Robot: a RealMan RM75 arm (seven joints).
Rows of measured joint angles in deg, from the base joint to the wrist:
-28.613 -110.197 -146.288 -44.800 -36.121 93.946 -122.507
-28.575 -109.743 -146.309 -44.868 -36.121 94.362 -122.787
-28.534 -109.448 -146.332 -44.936 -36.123 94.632 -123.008
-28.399 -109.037 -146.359 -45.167 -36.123 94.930 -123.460
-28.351 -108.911 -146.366 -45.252 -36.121 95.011 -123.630
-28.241 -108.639 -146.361 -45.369 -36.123 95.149 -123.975
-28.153 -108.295 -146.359 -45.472 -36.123 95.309 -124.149
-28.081 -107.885 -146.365 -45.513 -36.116 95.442 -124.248
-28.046 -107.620 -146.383 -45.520 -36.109 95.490 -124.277
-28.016 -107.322 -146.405 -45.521 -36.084 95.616 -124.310
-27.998 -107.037 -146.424 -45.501 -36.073 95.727 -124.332
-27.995 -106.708 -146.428 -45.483 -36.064 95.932 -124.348
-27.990 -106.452 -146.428 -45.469 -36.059 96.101 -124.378
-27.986 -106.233 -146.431 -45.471 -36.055 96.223 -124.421
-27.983 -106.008 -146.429 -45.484 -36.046 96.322 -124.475
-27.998 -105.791 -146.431 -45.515 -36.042 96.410 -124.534
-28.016 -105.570 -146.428 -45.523 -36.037 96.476 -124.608
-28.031 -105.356 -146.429 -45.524 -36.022 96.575 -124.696
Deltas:
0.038 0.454 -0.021 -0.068 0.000 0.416 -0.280
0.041 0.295 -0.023 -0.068 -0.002 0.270 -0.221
0.135 0.411 -0.027 -0.231 0.000 0.298 -0.452
0.048 0.126 -0.007 -0.085 0.002 0.081 -0.170
0.110 0.272 0.005 -0.117 -0.002 0.138 -0.345
0.088 0.344 0.002 -0.103 0.000 0.160 -0.174
0.072 0.410 -0.006 -0.041 0.007 0.133 -0.099
0.035 0.265 -0.018 -0.007 0.007 0.048 -0.029
0.030 0.298 -0.022 -0.001 0.025 0.126 -0.033
0.018 0.285 -0.019 0.020 0.011 0.111 -0.022
0.003 0.329 -0.004 0.018 0.009 0.205 -0.016
0.005 0.256 0.000 0.014 0.005 0.169 -0.030
0.004 0.219 -0.003 -0.002 0.004 0.122 -0.043
0.003 0.225 0.002 -0.013 0.009 0.099 -0.054
-0.015 0.217 -0.002 -0.031 0.004 0.088 -0.059
-0.018 0.221 0.003 -0.008 0.005 0.066 -0.074
-0.015 0.214 -0.001 -0.001 0.015 0.099 -0.088

